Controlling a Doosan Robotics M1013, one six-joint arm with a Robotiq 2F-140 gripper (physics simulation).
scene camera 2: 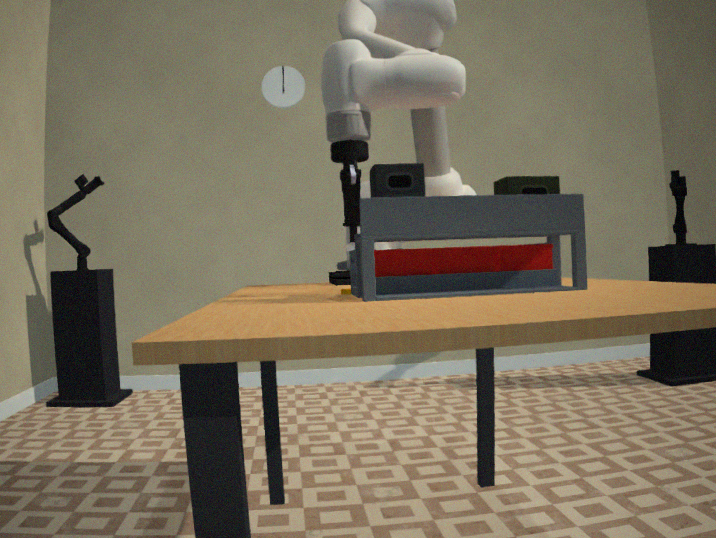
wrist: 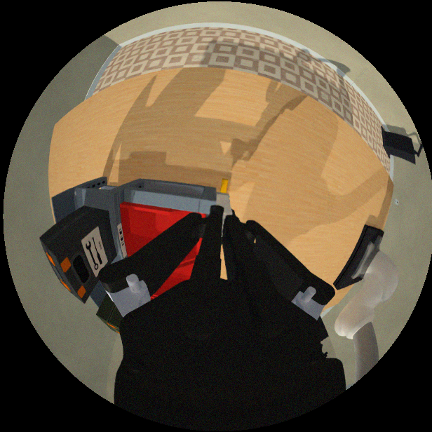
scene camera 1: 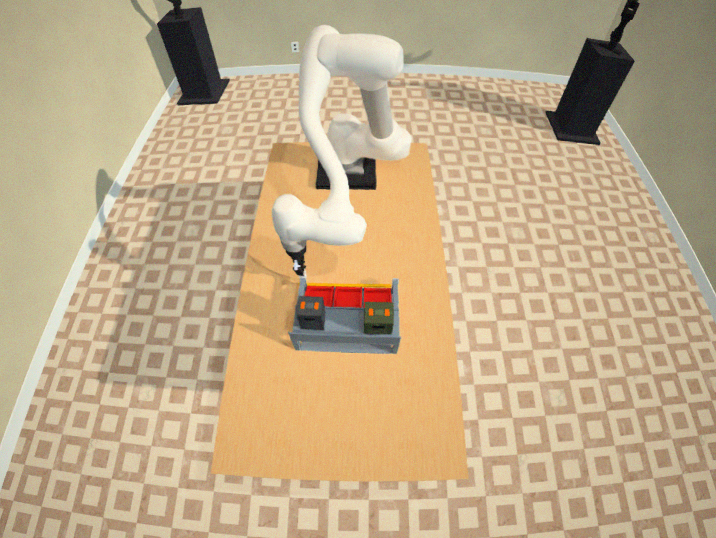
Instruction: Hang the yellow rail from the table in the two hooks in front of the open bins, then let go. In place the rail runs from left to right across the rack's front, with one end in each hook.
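Frame: origin at the arm's base, x back, y down, z right, level; centimetres.
Seen in the pictures: gripper, fingertip midpoint: (scene camera 2: 353, 259) (scene camera 1: 303, 277); arm's base at its link origin: (scene camera 1: 346, 162).
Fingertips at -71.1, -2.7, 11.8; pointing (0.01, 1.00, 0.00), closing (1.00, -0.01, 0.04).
Pixels of each thing's top centre, then the offset from my fingertips to it, as dx, dy, dz. Level surfaces: height alone.
- yellow rail at its top centre: (scene camera 2: 433, 284) (scene camera 1: 344, 284) +1.2, +5.8, -16.1
- dark grey box at its top centre: (scene camera 2: 395, 165) (scene camera 1: 309, 305) -19.8, -15.6, -6.8
- dark green box at its top centre: (scene camera 2: 525, 177) (scene camera 1: 379, 312) -19.7, -13.1, -29.9
- wooden table at its surface level: dy +6.8
The yellow rail (scene camera 1: 347, 285) (scene camera 2: 346, 291) (wrist: 224, 186) runs left to right along the front of the grey rack (scene camera 1: 344, 323) (scene camera 2: 471, 216) (wrist: 170, 197). In scene camera 2, its left end shows low beside the rack's foot, at about table height. The hooks are too small or hidden, so I cannot tell whether the ends sit in them. The red open bins (scene camera 1: 348, 297) (scene camera 2: 463, 259) (wrist: 150, 225) are behind the rail. My gripper (scene camera 1: 303, 276) (scene camera 2: 352, 240) (wrist: 220, 203) is shut and empty, fingers down, at the rack's left front corner, above the rail's left end. The fingers hide part of the rail in the wrist view.
A dark grey box (scene camera 1: 310, 312) (scene camera 2: 397, 179) (wrist: 80, 252) stands on the rack's top at the left, close to my gripper. A dark green box (scene camera 1: 378, 318) (scene camera 2: 526, 185) stands there at the right. The rack stands on the wooden table (scene camera 1: 347, 416) (scene camera 2: 260, 323), and the arm's base is farther back.
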